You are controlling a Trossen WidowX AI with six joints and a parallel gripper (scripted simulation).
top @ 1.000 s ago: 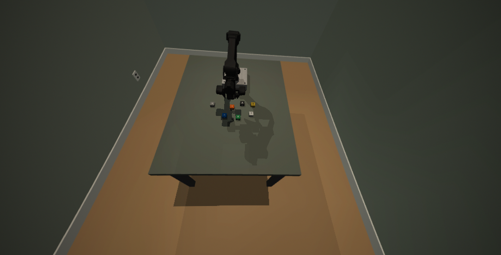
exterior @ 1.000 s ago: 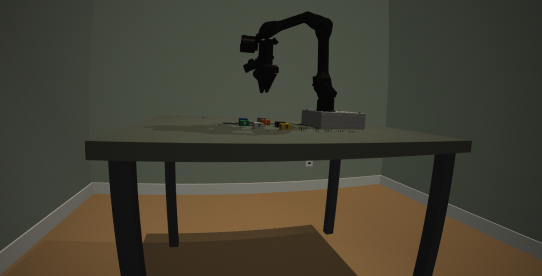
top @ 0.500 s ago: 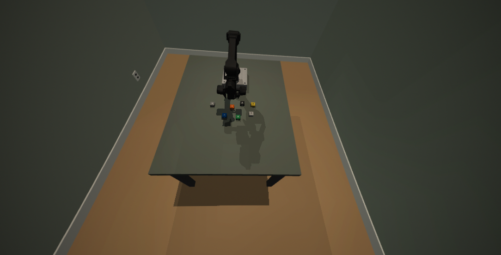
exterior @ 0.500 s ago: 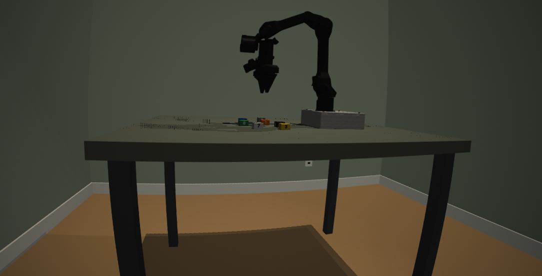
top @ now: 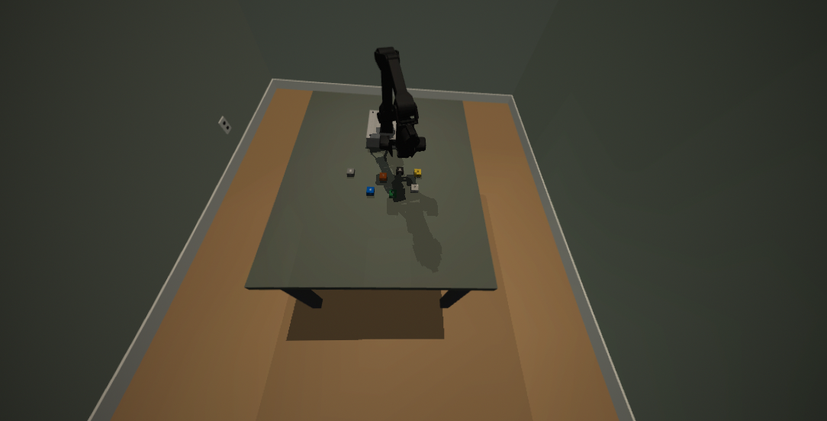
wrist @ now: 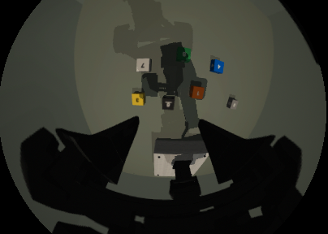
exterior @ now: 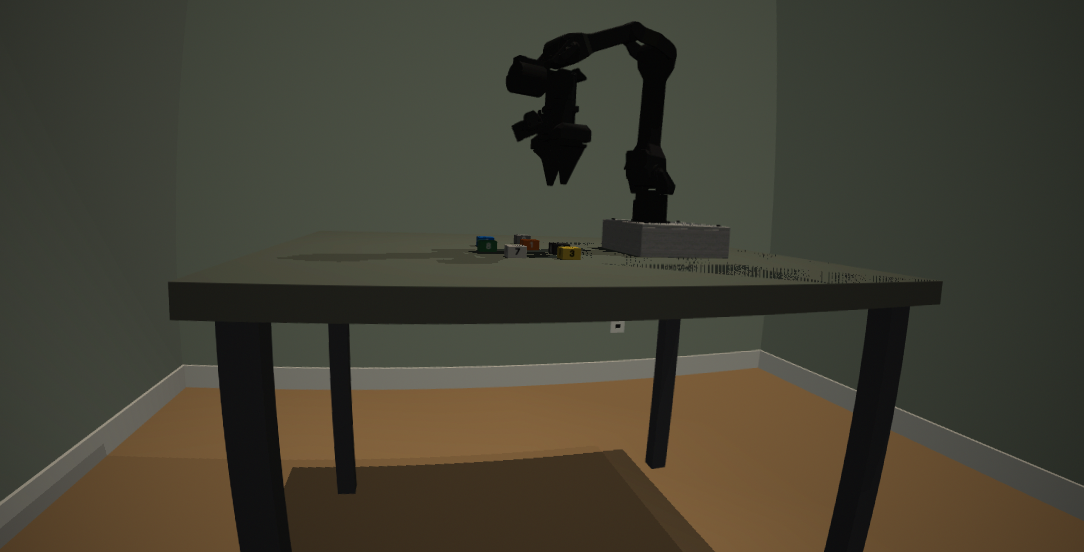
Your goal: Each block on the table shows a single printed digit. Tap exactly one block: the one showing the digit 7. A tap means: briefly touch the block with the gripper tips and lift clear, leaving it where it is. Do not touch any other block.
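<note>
Now: the white block 12 cm below my gripper tip, 8 cm ahead of it and 7 cm to the left of it. The rest, counted from my gripper tip: yellow block: 12 cm below, 8 cm to the left; then orange block: 12 cm below, 8 cm to the right, 3 cm ahead; then black block: 12 cm below, 1 cm behind.
</note>
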